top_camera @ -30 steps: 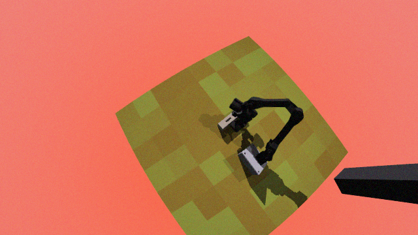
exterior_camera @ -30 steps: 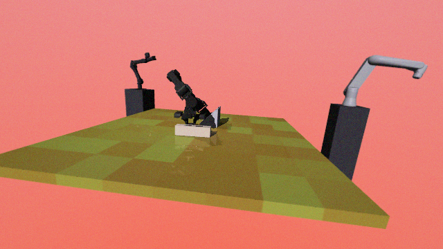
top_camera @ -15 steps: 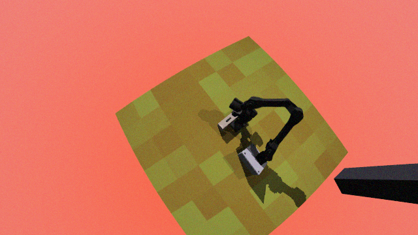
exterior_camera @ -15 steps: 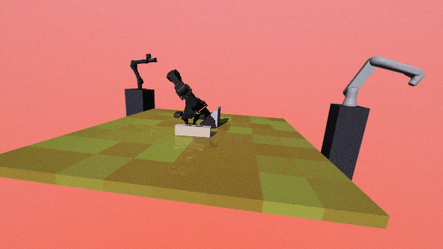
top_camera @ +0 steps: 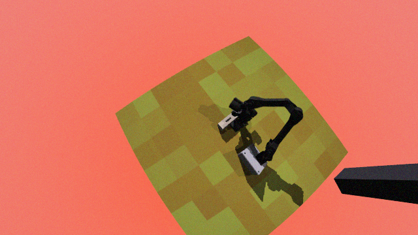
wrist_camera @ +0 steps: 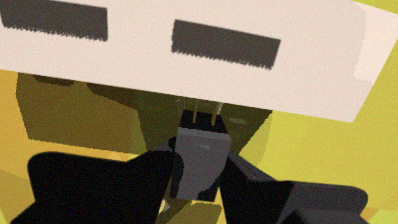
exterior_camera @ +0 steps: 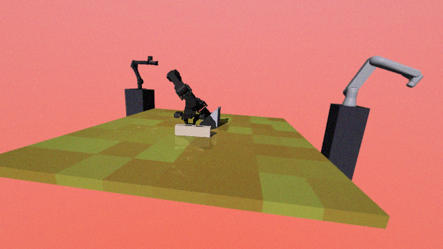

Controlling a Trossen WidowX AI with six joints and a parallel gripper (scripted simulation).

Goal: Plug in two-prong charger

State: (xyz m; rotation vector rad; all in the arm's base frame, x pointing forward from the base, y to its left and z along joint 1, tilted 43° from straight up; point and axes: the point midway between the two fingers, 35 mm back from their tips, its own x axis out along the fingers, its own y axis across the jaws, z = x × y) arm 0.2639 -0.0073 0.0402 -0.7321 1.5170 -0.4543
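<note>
Right now the dark two-prong charger is 20 mm ahead of my gripper tip and 10 mm above it.
</note>
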